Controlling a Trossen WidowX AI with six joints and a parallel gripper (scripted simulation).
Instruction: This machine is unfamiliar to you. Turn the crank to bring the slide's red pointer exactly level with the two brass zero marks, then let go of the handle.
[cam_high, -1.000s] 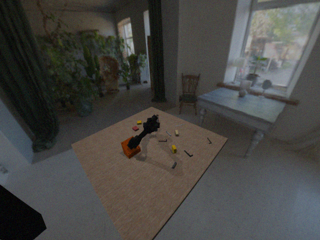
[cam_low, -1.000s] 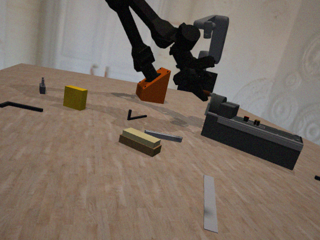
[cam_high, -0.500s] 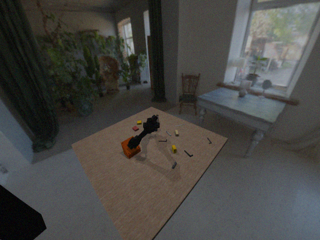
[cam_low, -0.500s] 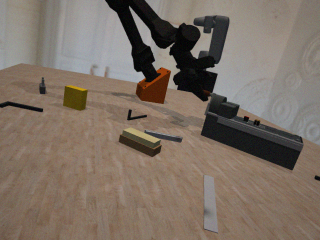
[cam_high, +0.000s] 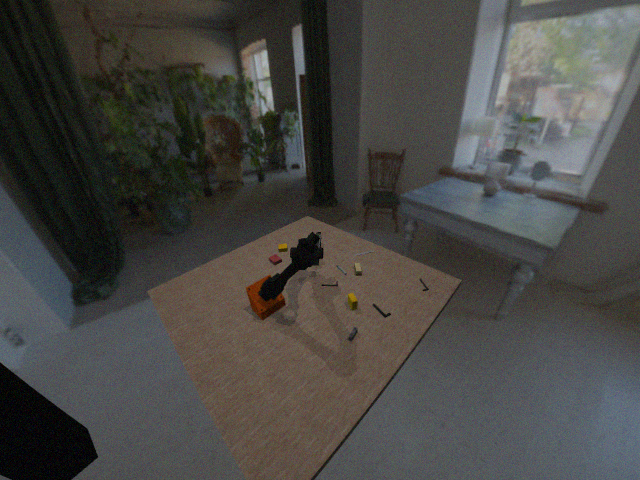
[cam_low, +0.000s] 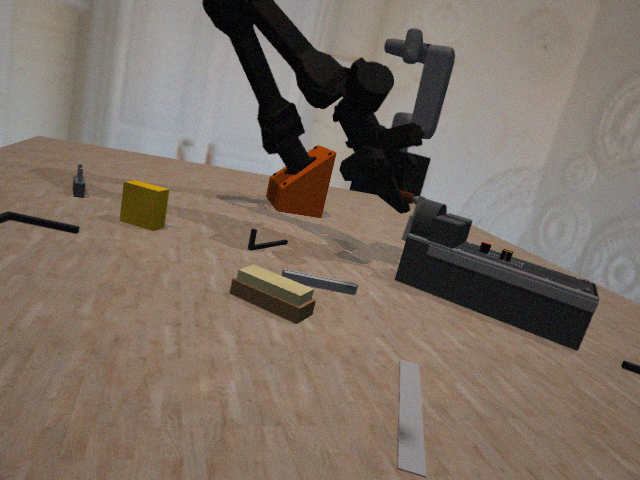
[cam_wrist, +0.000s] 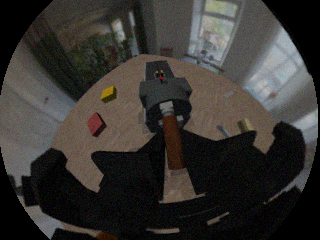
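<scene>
The brown crank handle is 2 cm behind my gripper tip, 2 cm above it and 1 cm to the right of it. The rest, counted from my gripper tip: red pointer (11 cm ahead, 7 cm to the left, 1 cm below); red block (24 cm to the left, 8 cm below, 7 cm behind); grey bar (17 cm to the right, 9 cm below, 8 cm ahead).
</scene>
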